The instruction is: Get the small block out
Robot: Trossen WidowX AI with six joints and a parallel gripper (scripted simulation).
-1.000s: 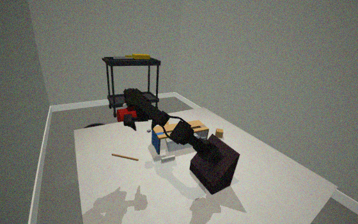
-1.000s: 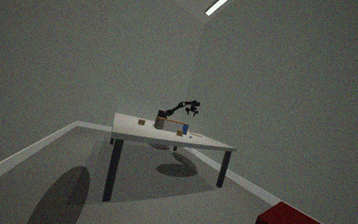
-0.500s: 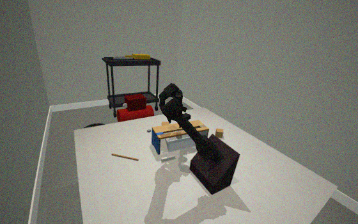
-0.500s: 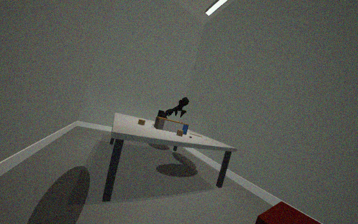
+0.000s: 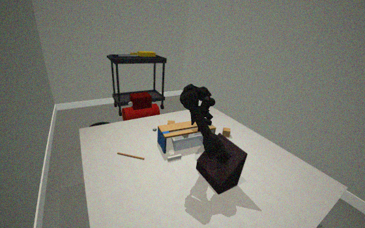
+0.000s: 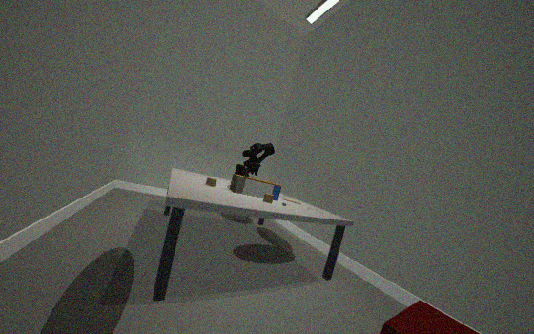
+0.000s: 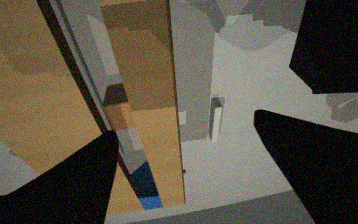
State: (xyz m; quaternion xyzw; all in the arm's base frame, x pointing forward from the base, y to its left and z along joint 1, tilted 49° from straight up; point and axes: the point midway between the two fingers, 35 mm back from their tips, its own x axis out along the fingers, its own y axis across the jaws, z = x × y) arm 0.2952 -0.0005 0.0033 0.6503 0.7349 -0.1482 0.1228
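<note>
The box is 40 mm ahead of my gripper tip, 20 mm to the left of it and 100 mm below it. From my gripper tip the other things lie so: thin wooden stick (40 mm ahead, 410 mm to the left, 150 mm below); then tan block (50 mm ahead, 40 mm to the left, 70 mm below).
</note>
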